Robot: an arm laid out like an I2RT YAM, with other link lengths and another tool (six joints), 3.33 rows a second.
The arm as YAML. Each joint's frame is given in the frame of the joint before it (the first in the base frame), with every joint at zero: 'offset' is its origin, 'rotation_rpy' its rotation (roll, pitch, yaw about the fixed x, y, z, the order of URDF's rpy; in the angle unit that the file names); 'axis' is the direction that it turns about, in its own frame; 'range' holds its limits. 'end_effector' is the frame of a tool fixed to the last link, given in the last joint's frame.
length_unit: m
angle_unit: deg
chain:
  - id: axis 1
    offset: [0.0, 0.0, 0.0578]
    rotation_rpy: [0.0, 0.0, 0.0]
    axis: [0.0, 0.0, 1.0]
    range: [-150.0, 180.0]
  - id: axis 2
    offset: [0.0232, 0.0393, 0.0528]
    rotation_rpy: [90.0, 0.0, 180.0]
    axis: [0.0, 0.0, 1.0]
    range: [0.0, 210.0]
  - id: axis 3
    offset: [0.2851, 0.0, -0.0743]
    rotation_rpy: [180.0, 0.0, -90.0]
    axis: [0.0, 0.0, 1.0]
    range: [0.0, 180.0]
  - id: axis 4
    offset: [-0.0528, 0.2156, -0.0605]
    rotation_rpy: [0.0, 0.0, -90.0]
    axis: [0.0, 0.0, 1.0]
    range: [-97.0, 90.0]
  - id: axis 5
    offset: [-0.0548, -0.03, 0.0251]
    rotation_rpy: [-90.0, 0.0, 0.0]
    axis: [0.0, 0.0, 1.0]
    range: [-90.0, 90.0]
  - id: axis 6
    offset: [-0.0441, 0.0, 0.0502]
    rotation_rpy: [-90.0, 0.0, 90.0]
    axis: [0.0, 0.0, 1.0]
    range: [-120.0, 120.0]
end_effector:
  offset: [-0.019, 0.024, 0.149]
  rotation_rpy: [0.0, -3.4, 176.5]
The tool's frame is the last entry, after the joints.
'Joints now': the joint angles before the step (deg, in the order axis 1, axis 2, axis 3, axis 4, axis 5, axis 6). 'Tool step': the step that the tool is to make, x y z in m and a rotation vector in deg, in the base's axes. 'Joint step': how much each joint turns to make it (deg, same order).
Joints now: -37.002, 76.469, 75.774, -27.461, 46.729, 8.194
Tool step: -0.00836, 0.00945, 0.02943, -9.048, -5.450, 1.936
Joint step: 0.001, -6.611, -7.347, 15.154, -0.397, -6.356
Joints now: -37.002, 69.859, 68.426, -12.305, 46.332, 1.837
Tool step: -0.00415, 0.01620, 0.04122, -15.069, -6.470, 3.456
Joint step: 0.011, -6.366, -11.413, 27.535, -3.093, -11.650
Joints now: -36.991, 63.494, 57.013, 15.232, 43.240, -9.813
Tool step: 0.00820, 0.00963, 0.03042, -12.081, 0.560, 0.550
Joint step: -0.012, 0.999, -5.640, 21.856, -3.366, -12.595
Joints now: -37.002, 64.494, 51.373, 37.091, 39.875, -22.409
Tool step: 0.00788, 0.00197, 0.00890, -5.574, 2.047, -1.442
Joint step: -0.001, 2.755, -2.220, 11.365, -1.315, -7.378
